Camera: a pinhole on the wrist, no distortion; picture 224 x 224 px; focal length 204.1 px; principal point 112.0 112.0 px. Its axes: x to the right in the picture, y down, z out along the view. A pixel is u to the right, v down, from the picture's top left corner.
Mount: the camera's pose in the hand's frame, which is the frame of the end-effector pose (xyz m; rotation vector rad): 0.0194 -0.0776 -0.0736 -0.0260 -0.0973 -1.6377
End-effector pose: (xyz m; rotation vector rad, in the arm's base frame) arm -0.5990 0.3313 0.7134 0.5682 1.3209 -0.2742
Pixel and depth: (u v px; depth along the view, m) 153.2 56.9 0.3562
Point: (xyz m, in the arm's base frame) -0.4447 0.0721 0.8183
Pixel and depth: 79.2 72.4 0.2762
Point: -0.4505 0.2142 0.7795
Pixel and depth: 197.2 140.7 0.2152
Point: -0.5426 0.1289 0.6654
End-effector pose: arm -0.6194 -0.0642 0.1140 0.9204 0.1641 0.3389
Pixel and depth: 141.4 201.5 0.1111
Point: -0.5308 -0.1216 0.0681
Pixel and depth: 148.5 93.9 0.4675
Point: -0.5259 -0.4460 0.2537
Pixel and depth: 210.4 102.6 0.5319
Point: -0.4655 -0.5974 0.1658
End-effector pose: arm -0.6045 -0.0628 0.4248 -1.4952 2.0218 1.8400
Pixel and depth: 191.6 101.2 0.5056
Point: -0.6777 0.3449 0.1405
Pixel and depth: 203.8 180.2 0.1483
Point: -0.5941 -0.0131 0.2642
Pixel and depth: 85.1 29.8 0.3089
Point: -0.6635 0.1828 0.4204
